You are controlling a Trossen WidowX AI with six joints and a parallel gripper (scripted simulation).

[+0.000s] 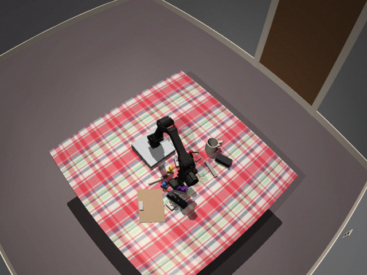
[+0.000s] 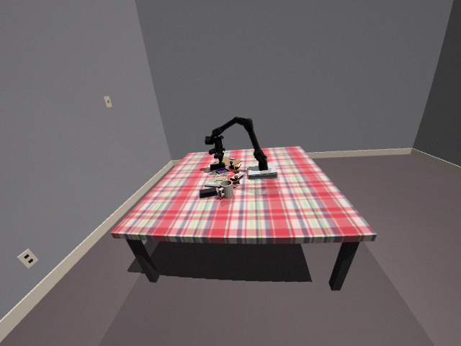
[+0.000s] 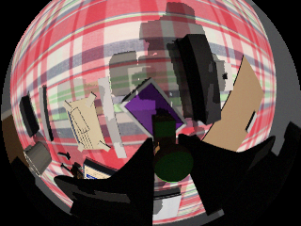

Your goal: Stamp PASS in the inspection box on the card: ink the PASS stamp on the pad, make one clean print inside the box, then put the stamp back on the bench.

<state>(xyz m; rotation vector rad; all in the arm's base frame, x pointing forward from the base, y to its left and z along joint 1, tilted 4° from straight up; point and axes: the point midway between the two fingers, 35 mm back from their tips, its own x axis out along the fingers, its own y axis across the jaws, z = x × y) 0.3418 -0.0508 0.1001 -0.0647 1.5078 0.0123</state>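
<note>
Now: the cream card 130 mm to the left of my gripper tip, 90 mm below it and 20 mm behind it. From my gripper tip the other things lie so: green-knobbed PASS stamp: right at my gripper tip; then purple ink pad: 80 mm below; then black bar: 70 mm to the right, 70 mm below, 60 mm ahead.
</note>
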